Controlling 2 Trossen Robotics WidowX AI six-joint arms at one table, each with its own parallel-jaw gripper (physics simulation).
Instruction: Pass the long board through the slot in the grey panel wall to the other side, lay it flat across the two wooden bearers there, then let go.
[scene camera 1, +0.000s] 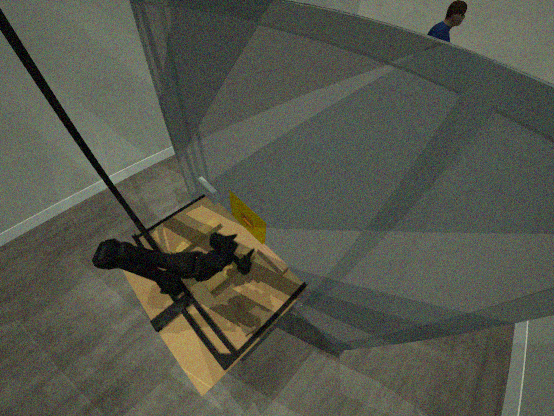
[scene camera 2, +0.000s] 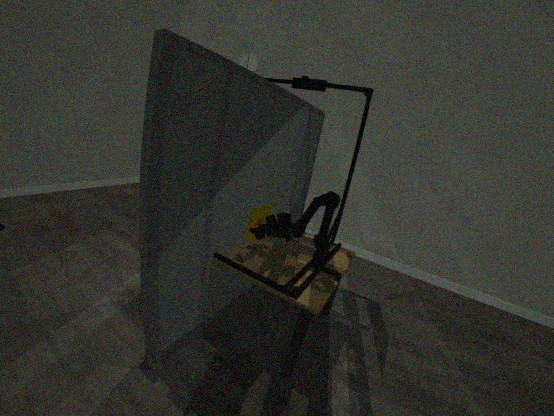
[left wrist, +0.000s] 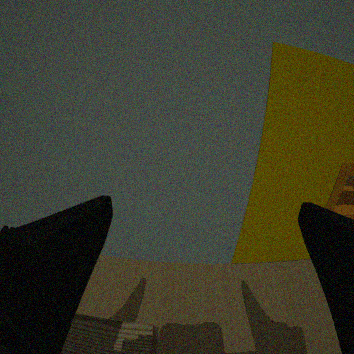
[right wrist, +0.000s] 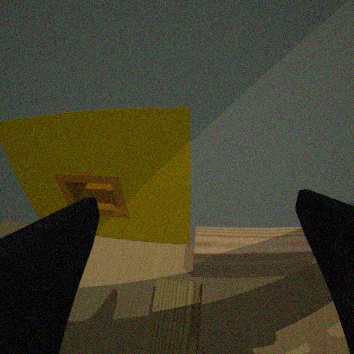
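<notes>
The grey panel wall (scene camera 1: 360, 200) (scene camera 2: 185, 150) carries a yellow plate (scene camera 1: 256, 230) (scene camera 2: 260, 214) (left wrist: 305, 125) (right wrist: 150, 150). The plate's slot has an orange frame (left wrist: 336, 187) (right wrist: 123, 200). My left gripper (scene camera 2: 254, 231) (left wrist: 209, 210) is open and empty, facing the wall beside the plate. A striped wooden piece (left wrist: 107, 330), perhaps the long board, partly shows low in the left wrist view. My right gripper (scene camera 1: 245, 243) (right wrist: 200, 204) is open and empty before the plate's edge. A ribbed bar (right wrist: 172, 300), apparently a bearer, lies below it. The second bearer is unclear in shadow.
A wooden block (scene camera 1: 274, 261) (right wrist: 245, 240) lies along the wall's foot on the right arm's side. Black rails (scene camera 1: 207, 327) (scene camera 2: 305, 280) run along the tables, with black edge strips. A black camera post (scene camera 1: 70, 122) (scene camera 2: 356, 155) rises behind each arm.
</notes>
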